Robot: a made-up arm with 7 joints. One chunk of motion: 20 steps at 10 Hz.
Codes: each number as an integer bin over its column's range. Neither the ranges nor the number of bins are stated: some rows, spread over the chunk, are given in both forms.
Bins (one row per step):
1: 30 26 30 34 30 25
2: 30 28 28 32 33 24
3: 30 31 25 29 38 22
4: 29 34 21 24 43 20
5: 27 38 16 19 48 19
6: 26 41 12 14 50 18
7: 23 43 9 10 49 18
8: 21 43 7 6 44 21
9: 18 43 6 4 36 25
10: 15 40 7 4 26 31
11: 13 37 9 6 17 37
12: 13 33 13 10 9 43
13: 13 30 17 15 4 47
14: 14 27 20 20 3 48
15: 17 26 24 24 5 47
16: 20 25 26 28 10 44
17: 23 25 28 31 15 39
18: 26 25 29 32 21 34
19: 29 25 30 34 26 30
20: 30 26 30 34 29 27
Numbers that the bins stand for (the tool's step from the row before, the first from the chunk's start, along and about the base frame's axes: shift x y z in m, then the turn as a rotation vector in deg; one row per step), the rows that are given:
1: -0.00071 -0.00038 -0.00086 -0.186 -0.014 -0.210
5: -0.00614 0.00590 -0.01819 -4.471 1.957 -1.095
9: -0.02243 0.00852 -0.03057 -8.757 0.643 -0.210
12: -0.03148 0.00329 -0.02190 -7.043 -2.314 2.448
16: -0.01881 -0.00090 -0.00581 -1.900 -2.205 2.595
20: -0.00071 -0.00038 -0.00086 -0.186 -0.124 0.086
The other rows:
2: -0.00071 0.00067 -0.00333 -0.757 0.314 -0.357
3: -0.00071 0.00224 -0.00705 -1.614 0.862 -0.652
4: -0.00252 0.00381 -0.01200 -3.043 1.410 -0.948
6: -0.00795 0.00748 -0.02314 -5.900 2.176 -1.243
7: -0.01338 0.00852 -0.02686 -7.043 2.067 -1.243
8: -0.01700 0.00852 -0.02933 -8.186 1.519 -0.800
10: -0.02786 0.00695 -0.02933 -8.757 -0.452 0.676
11: -0.03148 0.00538 -0.02686 -8.186 -1.438 1.562
13: -0.03148 0.00171 -0.01695 -5.614 -2.862 3.038
14: -0.02967 0.00014 -0.01324 -4.186 -2.971 3.186
15: -0.02424 -0.00038 -0.00829 -3.043 -2.752 3.038
17: -0.01338 -0.00090 -0.00333 -1.043 -1.657 1.857
18: -0.00795 -0.00090 -0.00210 -0.757 -1.000 1.119
19: -0.00252 -0.00090 -0.00086 -0.186 -0.452 0.529

